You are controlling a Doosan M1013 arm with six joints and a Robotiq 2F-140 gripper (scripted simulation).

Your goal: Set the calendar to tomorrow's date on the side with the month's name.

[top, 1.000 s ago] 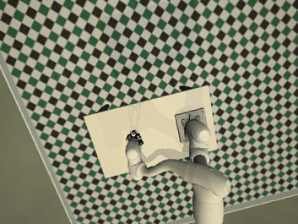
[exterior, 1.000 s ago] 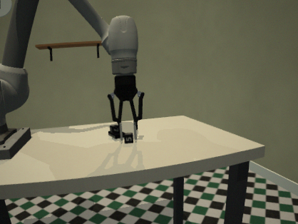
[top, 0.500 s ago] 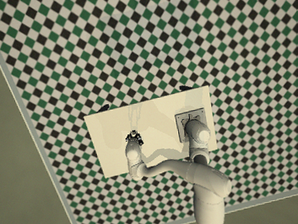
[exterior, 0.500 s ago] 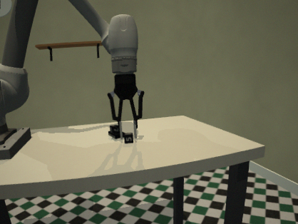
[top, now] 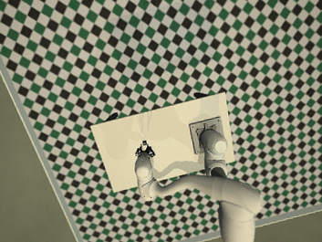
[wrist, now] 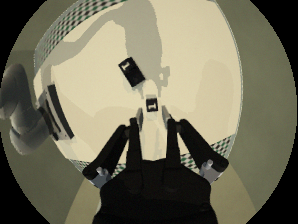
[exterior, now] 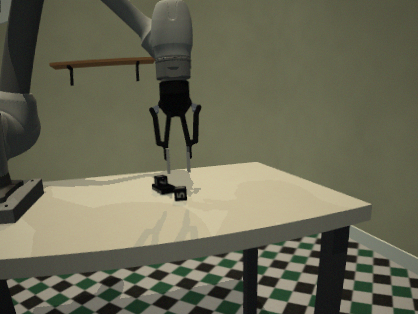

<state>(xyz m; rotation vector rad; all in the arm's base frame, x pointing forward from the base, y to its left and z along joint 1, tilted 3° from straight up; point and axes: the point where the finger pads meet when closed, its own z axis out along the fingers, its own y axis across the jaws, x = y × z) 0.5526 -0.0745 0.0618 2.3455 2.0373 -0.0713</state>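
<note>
Right now my hand is 90 mm above the black calendar cube. From my hand the other things lie so: calendar tray (30 mm behind, 110 mm to the left, 100 mm below).
</note>
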